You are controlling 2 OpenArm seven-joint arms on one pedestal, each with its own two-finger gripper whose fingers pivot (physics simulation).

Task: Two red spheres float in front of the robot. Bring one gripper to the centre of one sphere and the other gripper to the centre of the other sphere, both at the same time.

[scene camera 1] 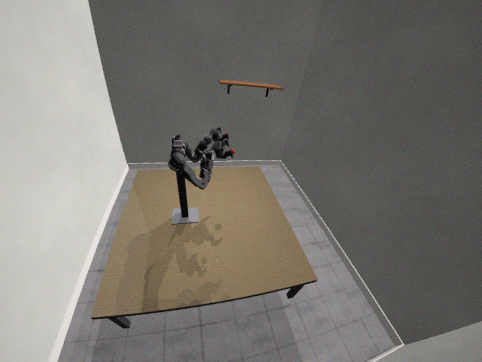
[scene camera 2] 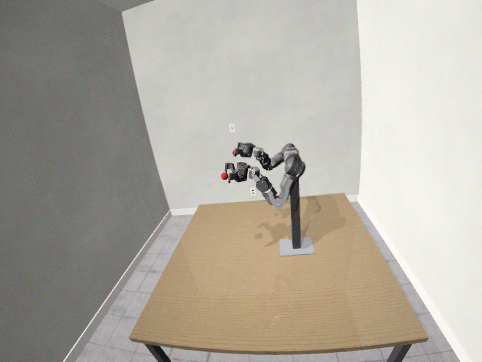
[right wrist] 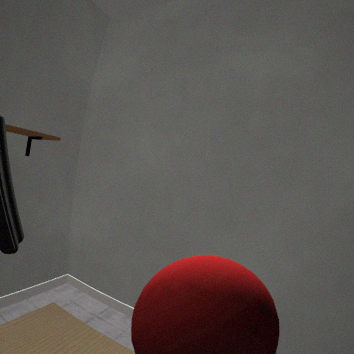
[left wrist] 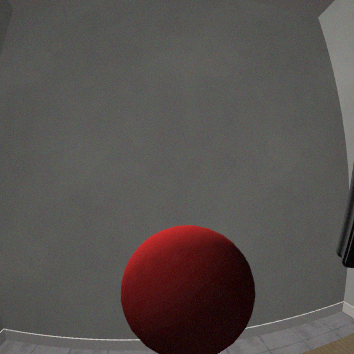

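Note:
One red sphere (scene camera 1: 226,135) (scene camera 2: 224,176) (left wrist: 188,287) is at the fingertips of my left gripper (scene camera 1: 227,139) (scene camera 2: 227,173), which is open. In scene camera 2 most of this sphere shows just past the fingers; in the left wrist view it is large, low and near the middle, its bottom edge cut off. The other red sphere (scene camera 1: 233,151) (scene camera 2: 233,153) (right wrist: 205,307) is at the fingertips of my right gripper (scene camera 1: 231,153) (scene camera 2: 236,150), also open. The fingers partly hide it in scene camera 2. In the right wrist view it is large, its lower part cut off.
Both arms reach out from the dark pedestal (scene camera 1: 183,197) (scene camera 2: 295,220) high above the wooden table (scene camera 1: 250,225) (scene camera 2: 225,300). An orange-brown shelf (scene camera 1: 251,85) hangs on the grey wall beyond the arms; part of the shelf also shows in the right wrist view (right wrist: 32,133).

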